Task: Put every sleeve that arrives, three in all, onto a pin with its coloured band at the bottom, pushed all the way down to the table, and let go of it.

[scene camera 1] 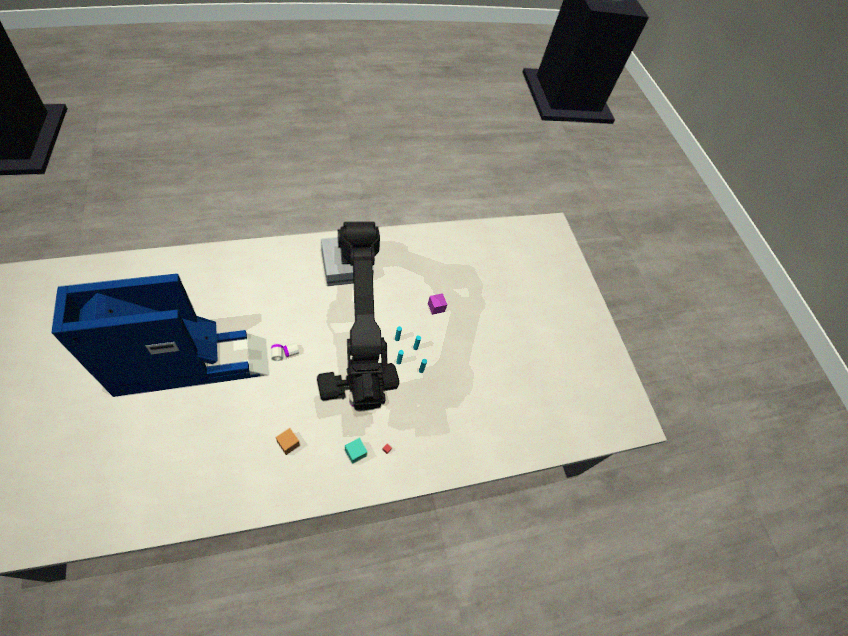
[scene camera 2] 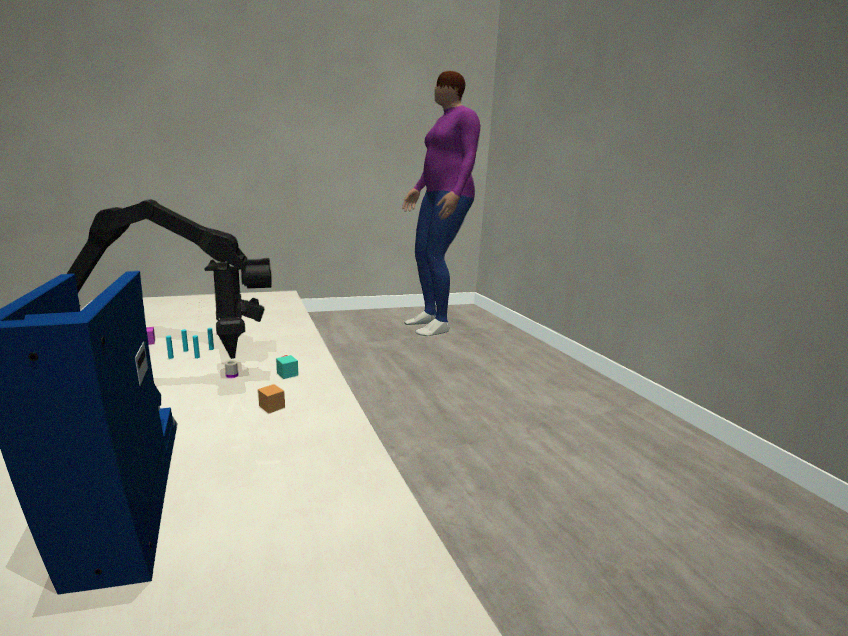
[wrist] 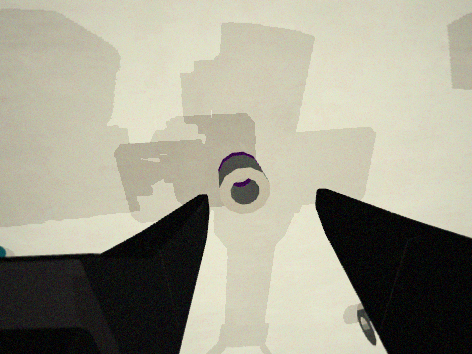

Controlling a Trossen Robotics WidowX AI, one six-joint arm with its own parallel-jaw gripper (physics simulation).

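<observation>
A pale grey sleeve (scene camera 2: 231, 367) (wrist: 240, 162) stands upright on the table, its purple band at the bottom. My gripper (scene camera 2: 232, 356) (wrist: 261, 200) is open and empty, pointing down above this sleeve; in the wrist view the sleeve's top shows between and slightly beyond the fingertips. The arm mostly hides it in scene camera 1. Two more sleeves lie near the chute: one (scene camera 1: 276, 353) with its band at the back, the other (scene camera 1: 293, 350) with its band at the left end. Several teal pins (scene camera 1: 417, 342) (scene camera 2: 195, 347) stand bare to the right of the arm in scene camera 1.
A blue dispenser (scene camera 1: 130, 362) (scene camera 2: 75, 444) with a chute stands on the left. An orange block (scene camera 1: 287, 440) (scene camera 2: 271, 398), a teal block (scene camera 1: 355, 449) (scene camera 2: 287, 366) and a small red cube (scene camera 1: 387, 448) lie near the front edge. A magenta cube (scene camera 1: 437, 303) lies behind the pins.
</observation>
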